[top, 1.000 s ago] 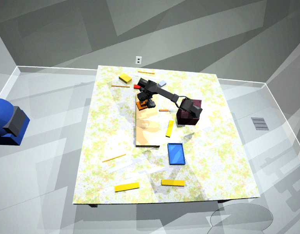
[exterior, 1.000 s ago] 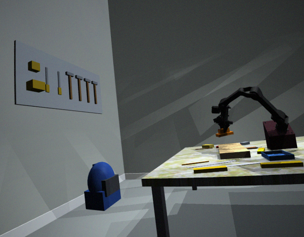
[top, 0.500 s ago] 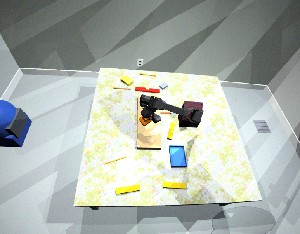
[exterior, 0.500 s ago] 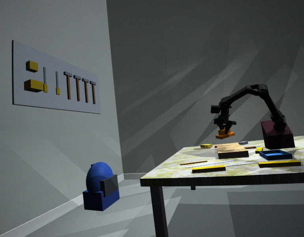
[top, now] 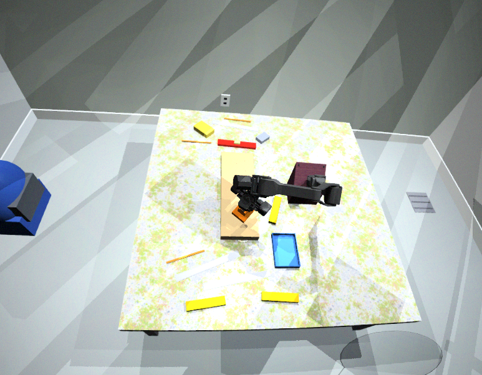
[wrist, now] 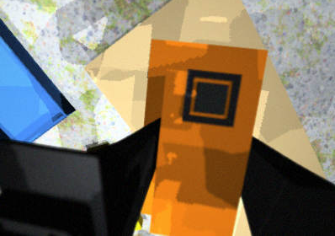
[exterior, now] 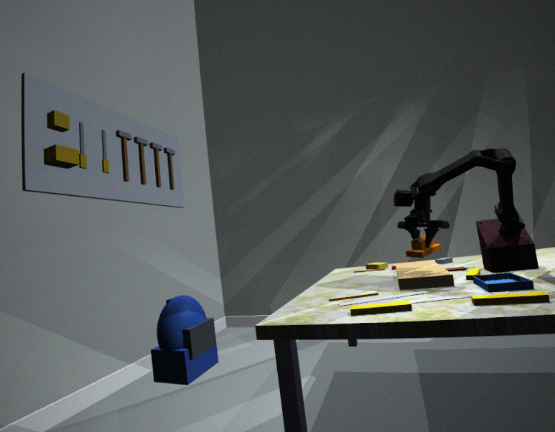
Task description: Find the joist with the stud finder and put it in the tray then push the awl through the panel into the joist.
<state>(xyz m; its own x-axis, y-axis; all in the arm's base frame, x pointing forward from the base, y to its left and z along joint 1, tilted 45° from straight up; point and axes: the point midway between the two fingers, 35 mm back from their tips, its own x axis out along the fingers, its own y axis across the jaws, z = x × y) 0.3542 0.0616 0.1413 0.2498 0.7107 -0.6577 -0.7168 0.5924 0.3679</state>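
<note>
The square indicator light lies 2 cm ahead of my gripper tip, 2 cm to the left of it and 3 cm above it. Also, from my gripper tip: awl 19 cm behind, 25 cm to the right, 13 cm below; blue tray 19 cm behind, 16 cm to the left, 12 cm below; orange stud finder 1 cm to the left, 2 cm above.
</note>
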